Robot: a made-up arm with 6 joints. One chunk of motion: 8 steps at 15 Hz.
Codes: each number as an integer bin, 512 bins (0 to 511) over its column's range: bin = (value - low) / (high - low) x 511, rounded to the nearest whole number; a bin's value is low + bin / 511 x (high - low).
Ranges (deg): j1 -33..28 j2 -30..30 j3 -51..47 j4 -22..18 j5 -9..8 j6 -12..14
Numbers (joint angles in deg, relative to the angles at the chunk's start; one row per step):
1: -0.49 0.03 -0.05 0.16 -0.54 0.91
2: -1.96 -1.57 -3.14 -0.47 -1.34 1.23
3: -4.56 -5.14 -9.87 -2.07 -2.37 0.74
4: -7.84 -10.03 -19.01 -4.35 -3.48 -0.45
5: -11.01 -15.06 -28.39 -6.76 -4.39 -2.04
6: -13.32 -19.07 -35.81 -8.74 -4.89 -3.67
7: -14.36 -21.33 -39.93 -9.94 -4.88 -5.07
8: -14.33 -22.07 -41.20 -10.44 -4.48 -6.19
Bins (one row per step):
1: 272 256 266 283 254 254
2: 260 242 250 275 230 260
3: 238 212 214 255 199 250
4: 211 170 167 225 166 227
5: 184 127 118 195 139 196
6: 165 93 79 169 124 164
7: 156 74 58 154 124 136
8: 156 68 51 148 136 114

